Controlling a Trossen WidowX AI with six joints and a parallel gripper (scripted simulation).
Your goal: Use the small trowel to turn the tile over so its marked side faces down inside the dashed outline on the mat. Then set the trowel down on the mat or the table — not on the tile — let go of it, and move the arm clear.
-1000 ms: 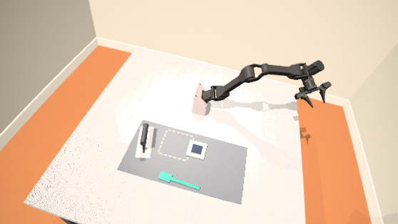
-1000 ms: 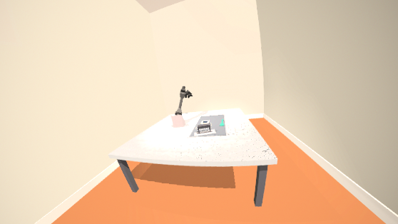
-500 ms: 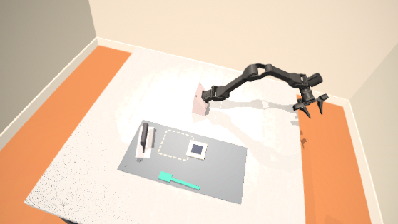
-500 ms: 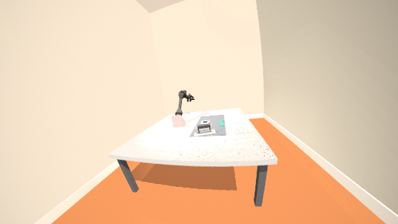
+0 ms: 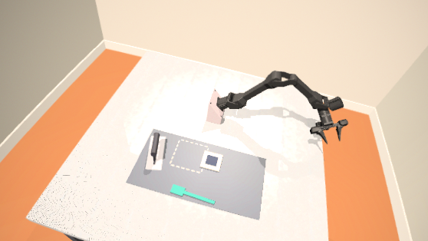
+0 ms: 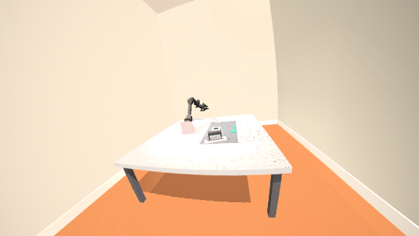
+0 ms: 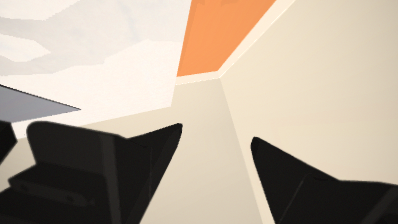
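Now: gripper tip 68 cm to the left of the teal trowel, 32 cm short of it and 17 cm above it. The rest, counted from my gripper tip: white tile (60 cm to the right, 17 cm below, 12 cm ahead); then grey mat (64 cm to the right, 19 cm below, 18 cm ahead).
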